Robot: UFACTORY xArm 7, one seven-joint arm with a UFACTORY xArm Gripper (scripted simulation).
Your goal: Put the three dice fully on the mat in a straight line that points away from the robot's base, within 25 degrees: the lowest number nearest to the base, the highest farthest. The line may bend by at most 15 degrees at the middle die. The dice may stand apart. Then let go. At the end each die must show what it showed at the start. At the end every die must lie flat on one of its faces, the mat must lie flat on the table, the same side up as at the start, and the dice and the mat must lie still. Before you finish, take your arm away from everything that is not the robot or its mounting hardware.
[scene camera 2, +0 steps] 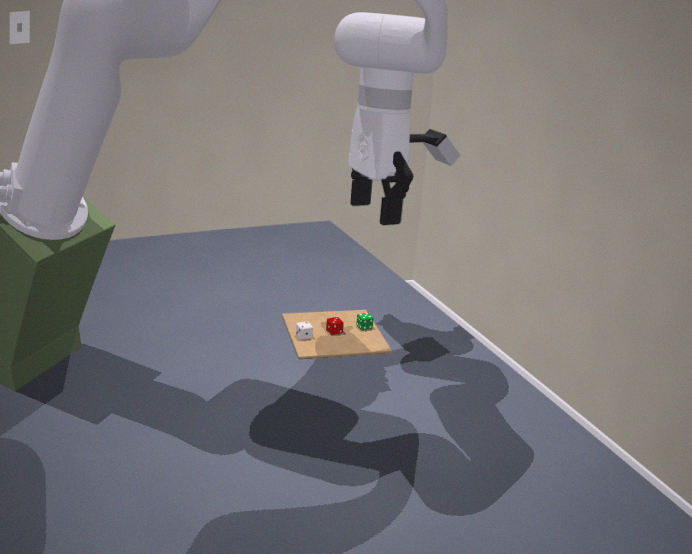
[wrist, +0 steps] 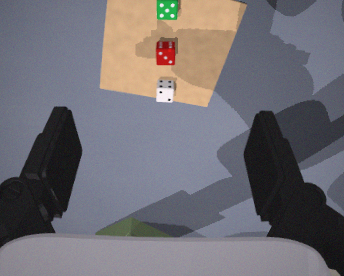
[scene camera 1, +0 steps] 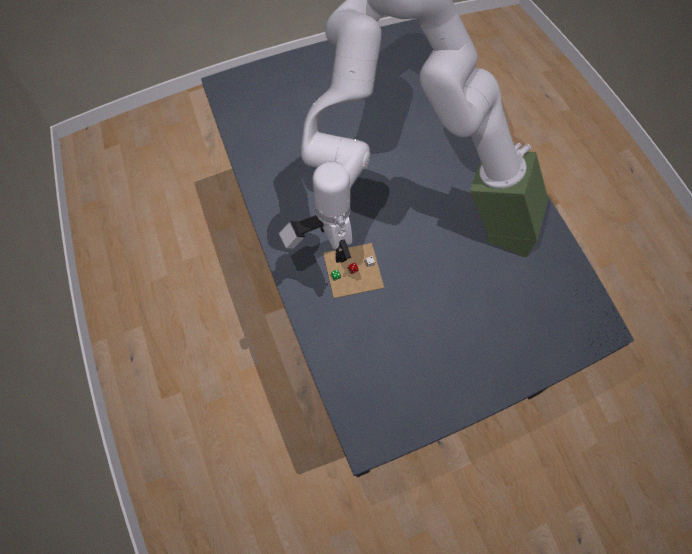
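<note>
My gripper's in sight here, and it's in the wrist view as well, and there's a tan mat that I can see too.
</note>
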